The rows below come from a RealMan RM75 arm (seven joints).
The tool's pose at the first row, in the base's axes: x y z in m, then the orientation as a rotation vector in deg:
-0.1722 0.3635 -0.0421 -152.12 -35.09 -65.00
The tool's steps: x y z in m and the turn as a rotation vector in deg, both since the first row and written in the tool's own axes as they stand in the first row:
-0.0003 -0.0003 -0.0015 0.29 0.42 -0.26
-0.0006 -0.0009 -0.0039 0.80 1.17 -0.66
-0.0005 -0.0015 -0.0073 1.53 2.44 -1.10
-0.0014 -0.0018 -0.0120 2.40 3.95 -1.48
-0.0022 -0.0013 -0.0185 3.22 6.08 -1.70
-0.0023 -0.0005 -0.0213 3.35 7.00 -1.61
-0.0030 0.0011 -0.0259 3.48 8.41 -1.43
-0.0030 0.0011 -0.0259 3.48 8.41 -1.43
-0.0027 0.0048 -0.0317 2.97 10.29 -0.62
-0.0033 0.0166 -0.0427 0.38 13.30 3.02
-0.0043 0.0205 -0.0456 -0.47 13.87 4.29
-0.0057 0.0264 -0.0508 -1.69 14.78 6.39
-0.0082 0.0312 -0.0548 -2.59 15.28 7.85
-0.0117 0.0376 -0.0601 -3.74 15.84 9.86
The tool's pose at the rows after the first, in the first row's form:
-0.1735 0.3632 -0.0413 -151.57 -35.50 -65.42
-0.1755 0.3628 -0.0398 -150.59 -36.12 -66.16
-0.1779 0.3623 -0.0374 -149.03 -36.79 -67.40
-0.1816 0.3608 -0.0348 -147.16 -37.37 -68.82
-0.1861 0.3579 -0.0309 -144.86 -37.59 -70.95
-0.1876 0.3563 -0.0291 -144.04 -37.33 -71.94
-0.1903 0.3531 -0.0264 -142.84 -36.86 -73.49
-0.1903 0.3531 -0.0264 -142.84 -36.86 -73.49
-0.1922 0.3480 -0.0223 -141.78 -35.19 -75.80
-0.1945 0.3336 -0.0153 -141.40 -28.59 -79.93
-0.1953 0.3289 -0.0140 -141.56 -26.38 -80.75
-0.1969 0.3215 -0.0115 -141.65 -22.81 -81.92
-0.1989 0.3151 -0.0106 -141.83 -20.32 -82.60
-0.2017 0.3066 -0.0096 -142.06 -16.94 -83.30

